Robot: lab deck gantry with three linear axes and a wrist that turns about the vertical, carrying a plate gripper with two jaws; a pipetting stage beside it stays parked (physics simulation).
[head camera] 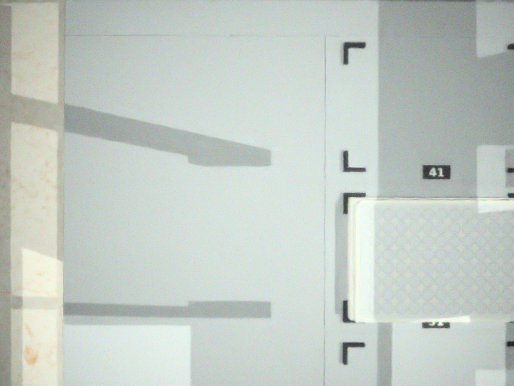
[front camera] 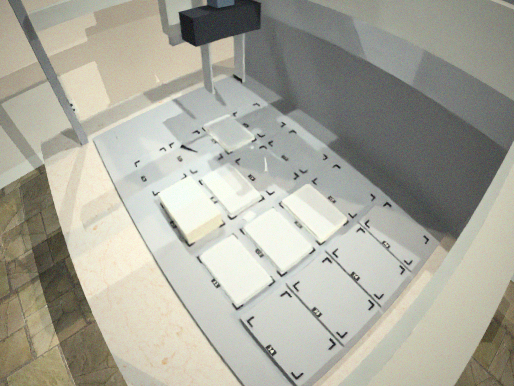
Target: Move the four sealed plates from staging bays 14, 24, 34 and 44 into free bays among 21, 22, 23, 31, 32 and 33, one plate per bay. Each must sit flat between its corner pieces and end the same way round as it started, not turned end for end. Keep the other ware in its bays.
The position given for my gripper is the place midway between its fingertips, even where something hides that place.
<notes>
I see my gripper (front camera: 225, 84), a tall cream block (front camera: 193, 213), a bay 44 (front camera: 407, 243), a bay 24 (front camera: 344, 305) and a bay 34 (front camera: 379, 271).
The head camera view does not show the tall cream block: it is out of frame.
</notes>
